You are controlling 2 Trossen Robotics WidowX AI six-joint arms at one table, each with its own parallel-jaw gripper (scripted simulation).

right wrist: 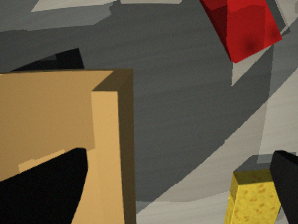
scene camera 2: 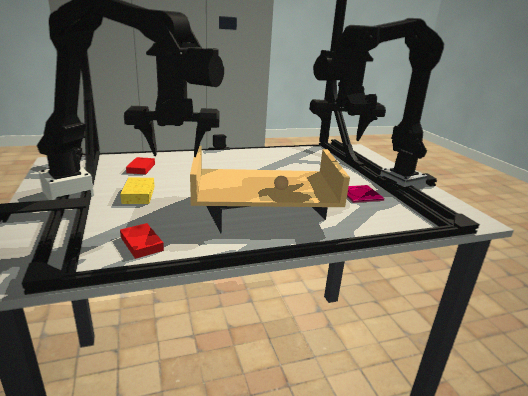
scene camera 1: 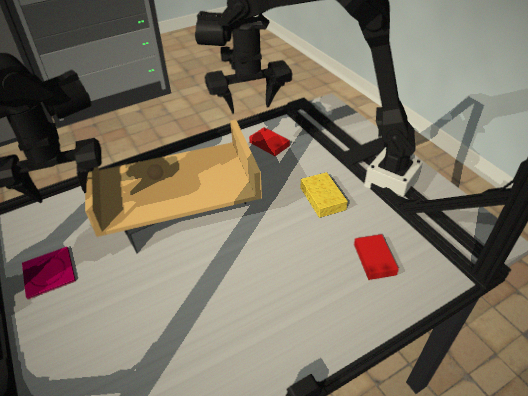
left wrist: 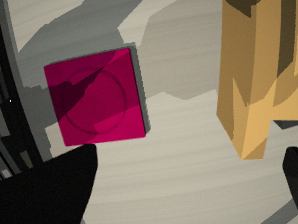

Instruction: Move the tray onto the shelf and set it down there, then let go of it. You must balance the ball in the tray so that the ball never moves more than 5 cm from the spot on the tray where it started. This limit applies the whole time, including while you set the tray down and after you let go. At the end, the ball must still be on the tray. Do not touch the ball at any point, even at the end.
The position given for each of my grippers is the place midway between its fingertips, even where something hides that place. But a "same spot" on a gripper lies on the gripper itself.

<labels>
My left gripper shows in scene camera 2, in scene camera 1 and in the left wrist view (pixel 195 157); in the right wrist view it is out of frame. My right gripper shows in the right wrist view (pixel 183 161), in scene camera 2 (pixel 175 156) and in scene camera 1 (pixel 250 109); in the left wrist view it is out of frame. A tray shows in the right wrist view (pixel 53 111), in scene camera 2 (pixel 328 187), in scene camera 1 and in the left wrist view. One and the same spot on the tray: (left wrist: pixel 250 74) is (scene camera 1: pixel 85 195). The same spot on my left gripper: (scene camera 2: pixel 364 121) is (scene camera 1: pixel 28 174).
</labels>
